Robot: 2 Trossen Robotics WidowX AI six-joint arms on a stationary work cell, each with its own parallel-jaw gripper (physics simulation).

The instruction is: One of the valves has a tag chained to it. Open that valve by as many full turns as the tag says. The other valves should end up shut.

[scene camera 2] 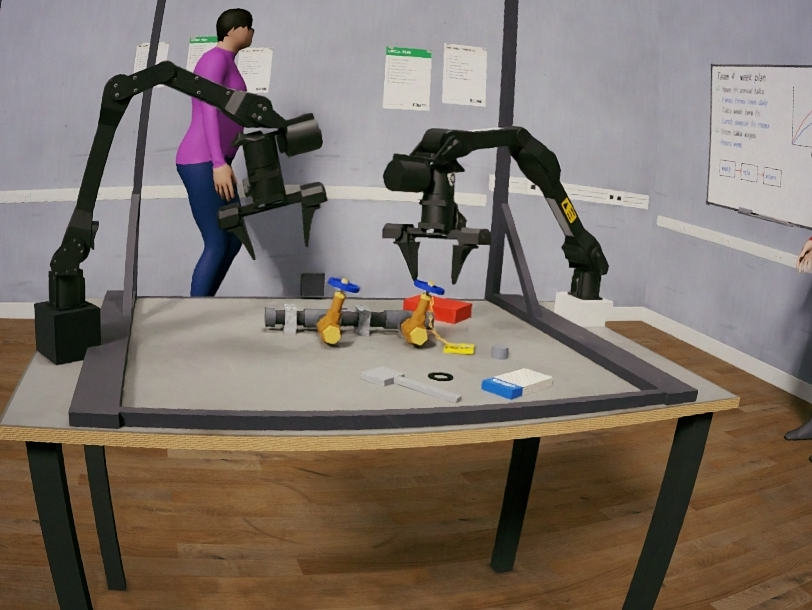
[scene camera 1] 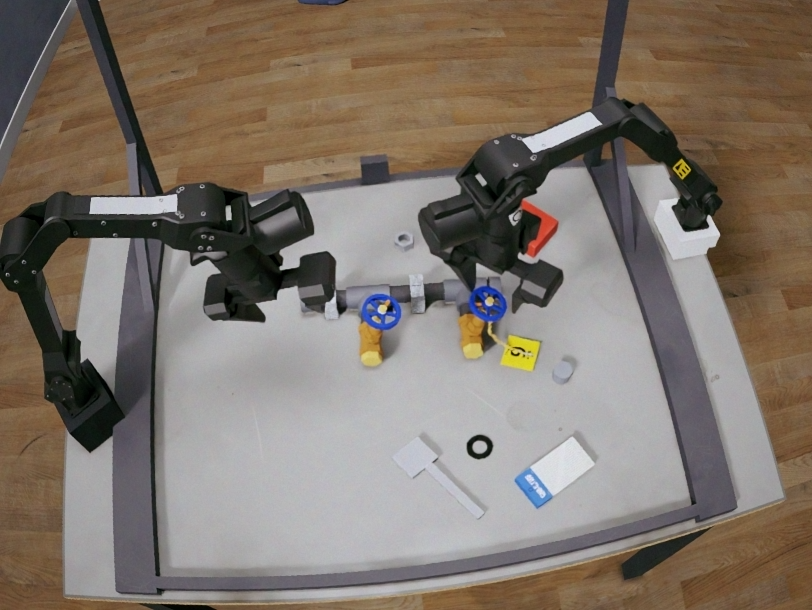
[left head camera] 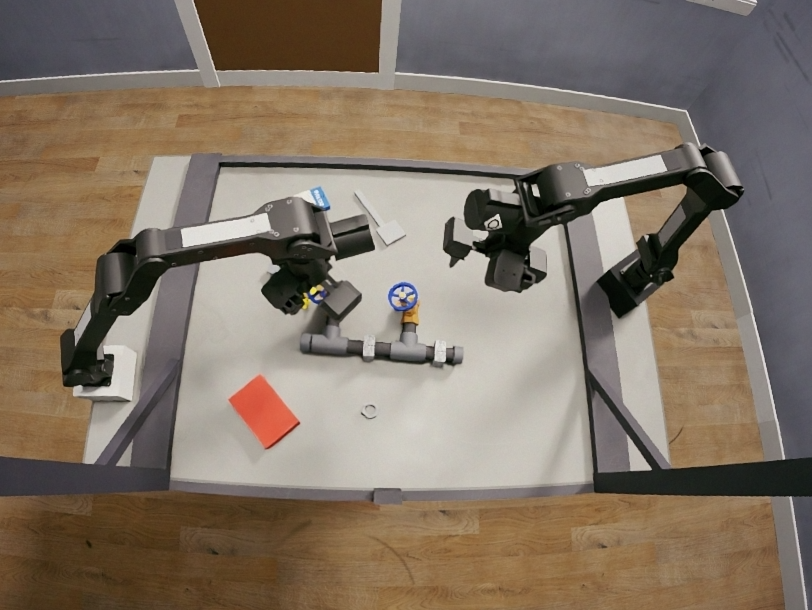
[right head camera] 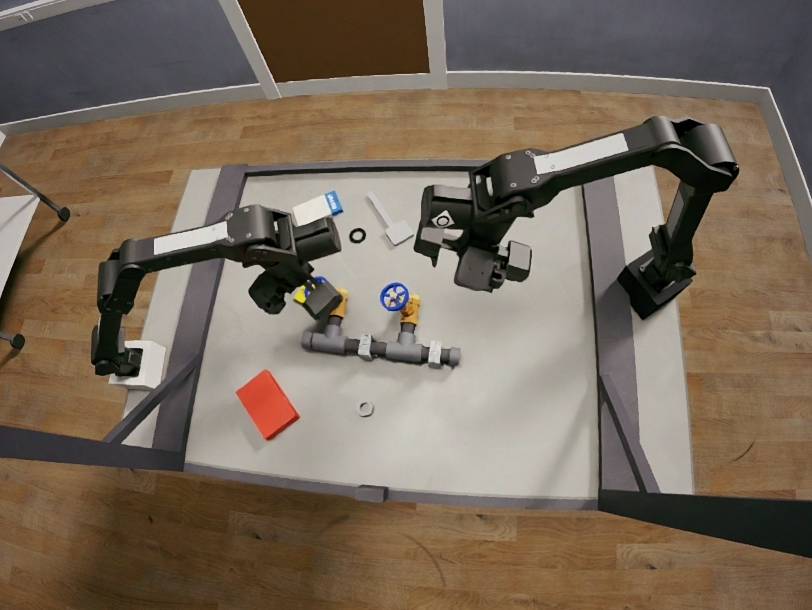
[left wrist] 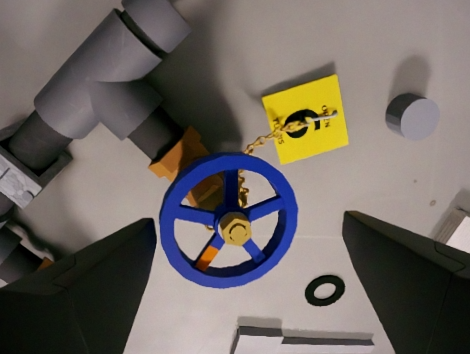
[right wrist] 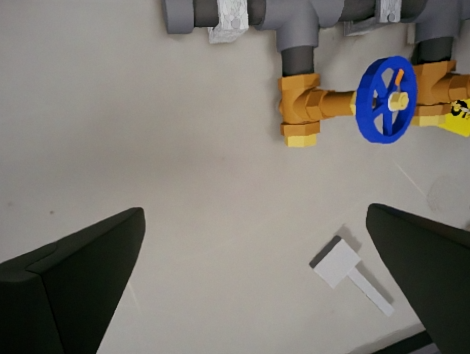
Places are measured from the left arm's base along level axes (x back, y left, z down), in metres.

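Where they show: left gripper, between the fingertips: [scene camera 2: 434,282] [scene camera 1: 493,300] [left head camera: 316,286] [right head camera: 312,287] [left wrist: 249,226]; right gripper, between the fingertips: [scene camera 2: 280,253] [scene camera 1: 293,315] [left head camera: 472,273] [right wrist: 255,216]; left arm's base, origin of its link: [scene camera 2: 585,297] [scene camera 1: 690,217] [left head camera: 98,370] [right head camera: 129,362]; right arm's base, origin of its link: [scene camera 2: 66,305] [scene camera 1: 78,395] [left head camera: 637,276] [right head camera: 660,273].
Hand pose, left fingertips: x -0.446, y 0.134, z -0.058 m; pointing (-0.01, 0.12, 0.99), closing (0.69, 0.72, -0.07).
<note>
Each offset is from my left fingertips to the top centre of the thing. "spot": to the spot under its first point.
The tagged valve {spot: dx -0.031, dy +0.007, dz +0.070 m} [scene camera 1: 471,334] [scene camera 2: 418,321] is orange, with a blue handwheel {spot: dx -0.024, dy +0.012, dz +0.001 m} [left wrist: 230,279] whose orange-marked spoke points lower left in the left wrist view. A chain runs from it to a yellow tag {spot: dx +0.067, dy +0.030, dz +0.109 m} [left wrist: 327,92] [scene camera 2: 458,348] reading OPEN 6 TURNS, the numeral partly covered by the chain. My left gripper [left wrist: 249,226] [scene camera 2: 434,281] is open over this handwheel, one finger on each side, with a gap at the right finger. The other valve [scene camera 1: 370,338] [scene camera 2: 332,318] [right wrist: 327,102] has a similar blue wheel and no tag. My right gripper [right wrist: 255,216] [scene camera 2: 280,252] is open and empty, high and away from both valves.
Both valves branch from a grey pipe {spot: dx -0.168, dy -0.113, dz +0.073 m} [left head camera: 408,352]. A red block {dx +0.114, dy -0.211, dz +0.084 m} [left head camera: 264,411] and a nut {dx -0.090, dy -0.215, dz +0.098 m} [left head camera: 368,411] lie in front of it. Beyond are a mallet-like tool {dx -0.124, dy +0.221, dz +0.103 m} [scene camera 1: 415,457], black ring {dx -0.056, dy +0.174, dz +0.112 m} [scene camera 1: 470,447], blue-white box {dx +0.044, dy +0.249, dz +0.099 m} [scene camera 1: 564,464] and grey cylinder {dx +0.099, dy +0.088, dz +0.094 m} [scene camera 1: 562,371]. Dark frame rails [scene camera 1: 426,562] edge the table.
</note>
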